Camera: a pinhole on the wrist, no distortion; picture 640 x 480 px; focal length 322.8 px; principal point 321.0 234.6 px. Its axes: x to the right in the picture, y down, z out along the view. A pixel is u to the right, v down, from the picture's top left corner.
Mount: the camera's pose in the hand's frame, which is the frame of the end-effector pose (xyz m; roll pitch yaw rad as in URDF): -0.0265 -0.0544 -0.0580 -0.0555 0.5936 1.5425
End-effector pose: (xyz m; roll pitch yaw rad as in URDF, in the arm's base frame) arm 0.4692 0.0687 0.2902 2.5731 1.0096 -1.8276
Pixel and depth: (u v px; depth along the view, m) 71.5 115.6 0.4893
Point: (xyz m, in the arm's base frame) 0.3467 0.4939 -0.0969
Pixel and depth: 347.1 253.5 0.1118
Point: 0.4498 0.1084 0.3131
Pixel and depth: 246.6 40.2 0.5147
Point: 0.1549 0.2749 -0.0920
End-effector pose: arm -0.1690 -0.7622 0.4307 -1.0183 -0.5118 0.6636
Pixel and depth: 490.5 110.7 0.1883
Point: -0.1738 -0.6277 0.3727
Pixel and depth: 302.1 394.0 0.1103
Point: -0.2527 -0.7892 0.4032
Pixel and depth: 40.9 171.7 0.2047
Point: -0.3232 -0.7109 0.5930
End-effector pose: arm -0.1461 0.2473 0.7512 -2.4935 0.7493 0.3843
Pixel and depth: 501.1 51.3 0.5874
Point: -0.1834 -0.0687 0.1593
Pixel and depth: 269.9 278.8 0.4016
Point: -0.4472 0.2246 0.5871
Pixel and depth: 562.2 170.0 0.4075
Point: -0.2322 -0.0807 0.4657
